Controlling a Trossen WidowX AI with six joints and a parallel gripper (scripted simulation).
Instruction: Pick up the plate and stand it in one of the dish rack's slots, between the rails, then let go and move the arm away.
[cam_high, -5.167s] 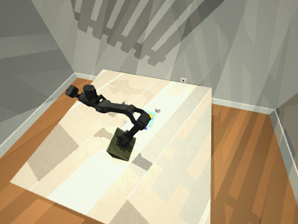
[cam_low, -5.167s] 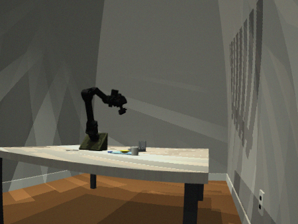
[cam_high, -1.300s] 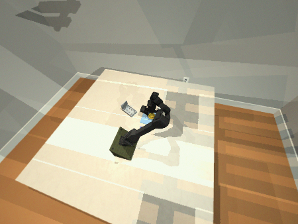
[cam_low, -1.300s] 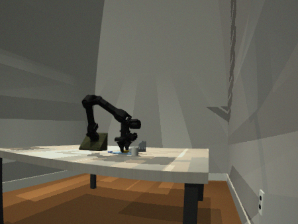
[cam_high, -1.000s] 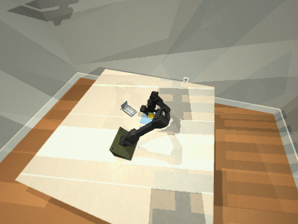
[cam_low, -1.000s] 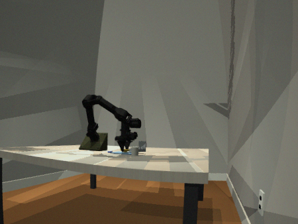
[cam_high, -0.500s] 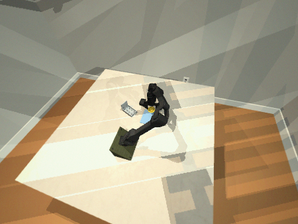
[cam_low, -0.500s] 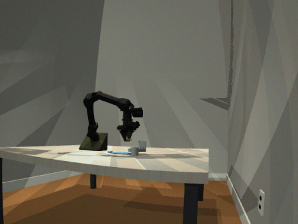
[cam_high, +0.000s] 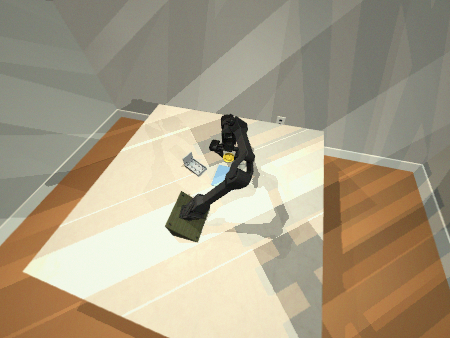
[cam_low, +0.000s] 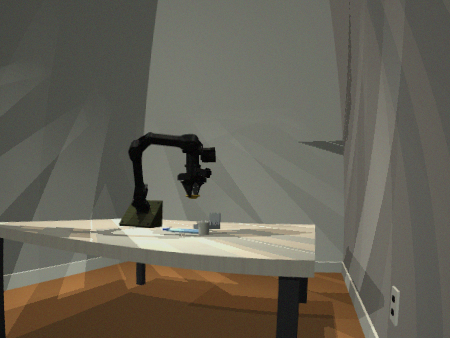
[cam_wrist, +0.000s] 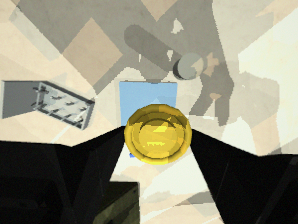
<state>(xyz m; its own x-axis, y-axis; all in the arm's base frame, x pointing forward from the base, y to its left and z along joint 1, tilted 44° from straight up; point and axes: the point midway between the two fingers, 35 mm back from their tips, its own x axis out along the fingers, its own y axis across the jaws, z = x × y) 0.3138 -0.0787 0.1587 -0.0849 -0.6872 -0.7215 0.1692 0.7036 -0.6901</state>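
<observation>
Now: gripper tip 2 cm short of the dish rack, 21 cm to the right of it and 13 cm above it. The rest, counted from my gripper tip: white-grey cup: 7 cm ahead, 7 cm to the right, 13 cm below; yellow plate: 1 cm above; blue mat: 2 cm behind, 2 cm to the left, 15 cm below.
</observation>
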